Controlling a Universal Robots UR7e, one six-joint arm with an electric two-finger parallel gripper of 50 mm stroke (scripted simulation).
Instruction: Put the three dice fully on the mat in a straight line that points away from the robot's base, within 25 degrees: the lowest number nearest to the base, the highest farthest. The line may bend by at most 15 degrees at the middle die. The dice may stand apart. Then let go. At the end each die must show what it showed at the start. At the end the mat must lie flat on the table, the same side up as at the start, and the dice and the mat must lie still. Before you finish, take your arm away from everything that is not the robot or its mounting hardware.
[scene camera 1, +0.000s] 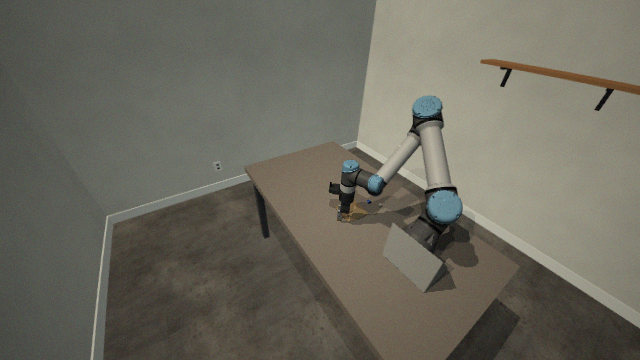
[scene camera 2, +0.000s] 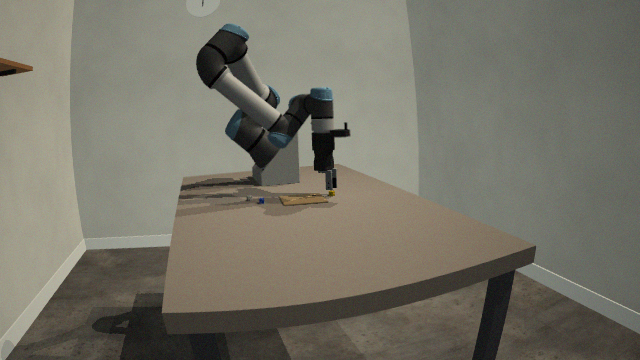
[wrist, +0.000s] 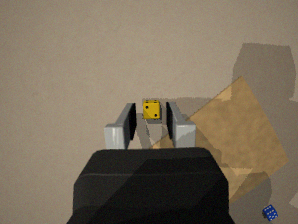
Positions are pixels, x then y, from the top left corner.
Scene:
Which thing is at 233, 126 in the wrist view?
A tan mat.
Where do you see my gripper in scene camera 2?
331, 188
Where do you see my gripper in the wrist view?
151, 113

